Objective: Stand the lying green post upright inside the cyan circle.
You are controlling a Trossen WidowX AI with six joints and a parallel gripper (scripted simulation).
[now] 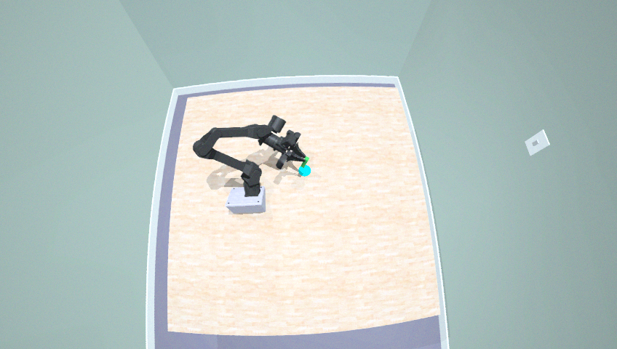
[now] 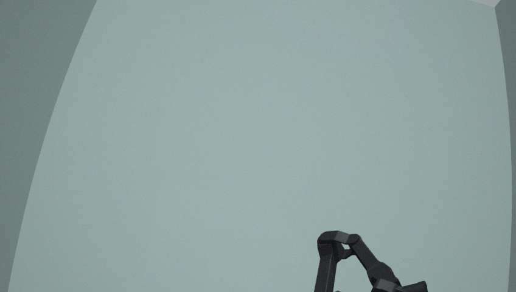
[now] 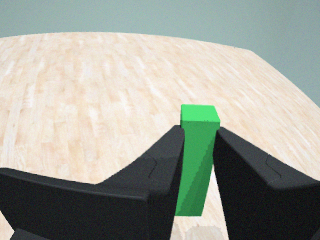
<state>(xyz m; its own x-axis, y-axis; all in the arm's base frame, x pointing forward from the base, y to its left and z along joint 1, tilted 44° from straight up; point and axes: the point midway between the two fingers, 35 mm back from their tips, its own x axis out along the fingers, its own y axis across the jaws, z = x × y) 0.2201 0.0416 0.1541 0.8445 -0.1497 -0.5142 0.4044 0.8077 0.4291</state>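
The cyan circle is 10 mm to the left of my gripper tip and 150 mm below it. Also, from my gripper tip: green post (20 mm below).
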